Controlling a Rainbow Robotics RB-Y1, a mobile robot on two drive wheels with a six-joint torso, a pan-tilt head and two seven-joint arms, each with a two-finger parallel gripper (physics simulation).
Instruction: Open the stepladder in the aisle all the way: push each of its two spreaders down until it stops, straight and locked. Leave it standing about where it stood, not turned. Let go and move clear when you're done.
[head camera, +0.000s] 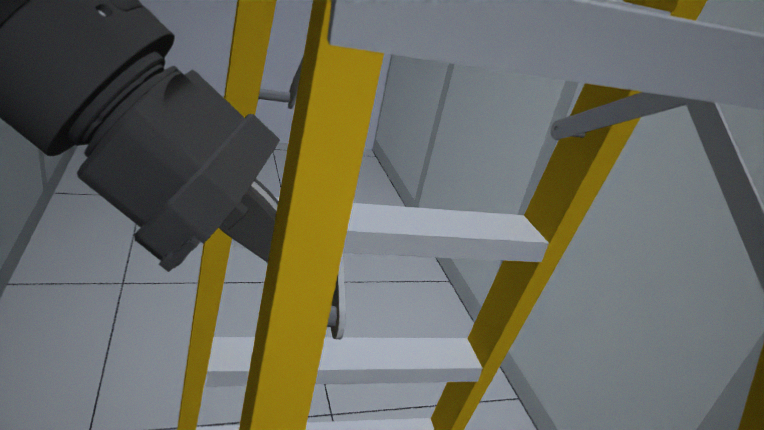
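Places are measured from the robot's base along level axes (x ahead, y right, z down), in millimetres.
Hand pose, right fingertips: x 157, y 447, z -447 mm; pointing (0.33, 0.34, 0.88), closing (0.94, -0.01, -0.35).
Note:
After its pixels a point has its place.
The stepladder has yellow rails (320, 224) {x 571, y 52, z -1103 mm} and pale steps (443, 235) {x 912, y 266, z -895 mm}. The spreader (604, 114) {x 842, y 365, z -1089 mm} at upper right is bent, its middle raised under the top board (534, 48) {x 581, y 126, z -1184 mm}; one half slopes down to the right edge. The left spreader (341, 299) {x 581, y 69, z -1057 mm} is mostly behind the near yellow rail; its lower end shows at a pin beside that rail, and an upper piece shows higher up. Whether it is straight is hidden. My left gripper (253, 224) is shut and empty, left of the near rail; its fingertips are hidden behind it. My right gripper does not show.
The far left yellow rail (213, 299) {x 937, y -1, z -765 mm} runs down behind my left gripper. A pale lower step (400, 360) {x 1000, y 295, z -597 mm} spans the far frame. Aisle walls (657, 240) {x 1247, y 925, z -713 mm} stand on both sides of the ladder, the right one close behind it. The floor (155, 341) {x 1676, y -185, z -2 mm} is tiled.

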